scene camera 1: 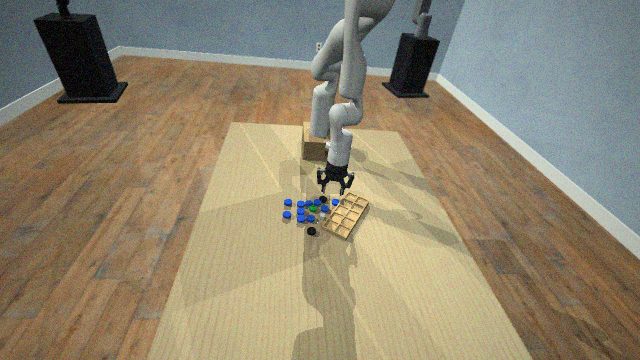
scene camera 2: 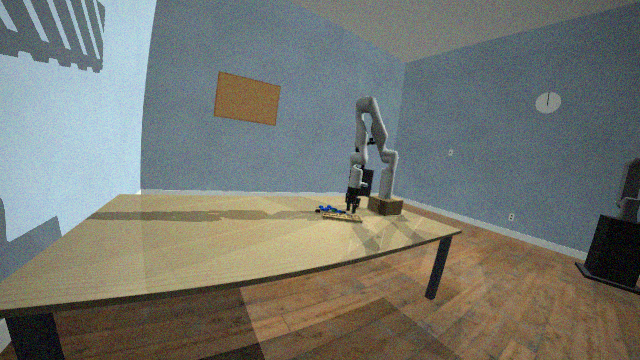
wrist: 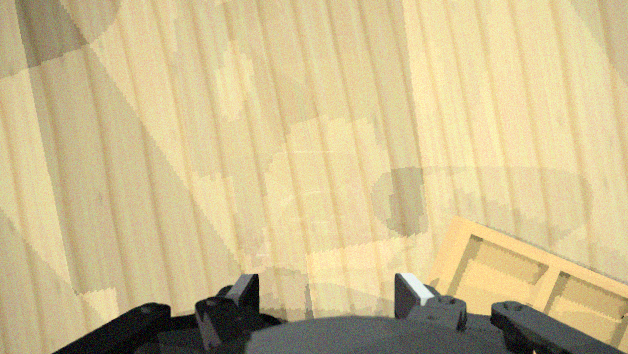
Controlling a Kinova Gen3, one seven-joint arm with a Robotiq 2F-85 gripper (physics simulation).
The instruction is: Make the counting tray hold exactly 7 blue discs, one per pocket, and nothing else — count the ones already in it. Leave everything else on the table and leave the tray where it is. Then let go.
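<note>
The wooden counting tray (scene camera 1: 334,233) (scene camera 2: 342,218) (wrist: 456,241) lies flat and askew on the table; no disc shows in its pockets in scene camera 1. Several blue discs lie loose left of it, among them one near its far left side (scene camera 1: 335,202), one nearer its middle (scene camera 1: 324,209) and one at the far left (scene camera 1: 288,202). My gripper (scene camera 1: 333,193) (scene camera 2: 351,211) (wrist: 326,296) is partly open and empty, pointing down, low over the table near the disc close to the tray's far left side. The discs do not show in the wrist view.
A green disc (scene camera 1: 313,209) lies among the blue ones. One black disc (scene camera 1: 323,199) lies by the gripper, another (scene camera 1: 311,231) at the group's near side. A small whitish piece (scene camera 1: 322,216) lies beside the tray. The arm's wooden base block (scene camera 1: 315,150) (scene camera 2: 385,206) stands behind.
</note>
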